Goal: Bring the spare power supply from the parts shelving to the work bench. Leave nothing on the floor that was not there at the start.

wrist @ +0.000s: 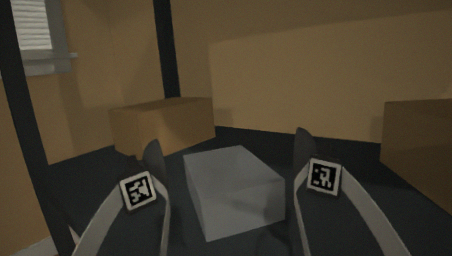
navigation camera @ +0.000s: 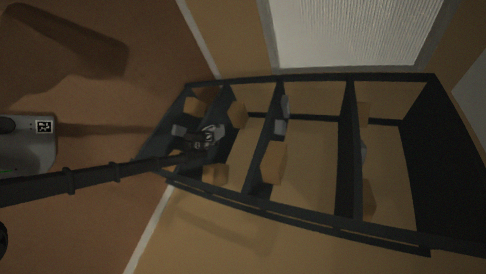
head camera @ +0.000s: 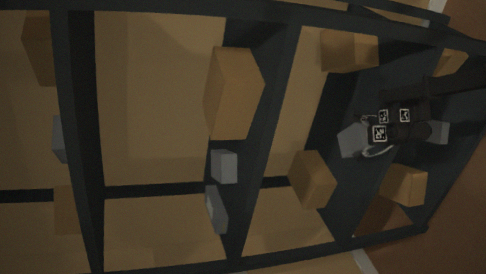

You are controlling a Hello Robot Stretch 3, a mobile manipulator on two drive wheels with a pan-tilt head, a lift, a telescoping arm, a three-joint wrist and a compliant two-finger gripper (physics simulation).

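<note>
A plain grey box [head camera: 351, 141] [navigation camera: 218, 131] [wrist: 235, 192] sits on a dark shelf of the parts shelving [head camera: 272, 100] [navigation camera: 315, 77] [wrist: 167, 50]. Whether it is the spare power supply cannot be told from its plain faces. My gripper [head camera: 364, 136] [navigation camera: 215, 136] [wrist: 229, 152] is open, with one finger on each side of the box. In the wrist view a gap shows on both sides of the box, narrower at the right finger. The work bench does not show.
Cardboard-brown boxes stand left [wrist: 162, 125] and right [wrist: 420, 145] of the grey box. Other shelves hold a small grey box [head camera: 224, 166], a flat grey one [head camera: 216, 209] and a large brown box [head camera: 235, 92]. My arm [navigation camera: 90, 175] reaches in past the shelving's frame.
</note>
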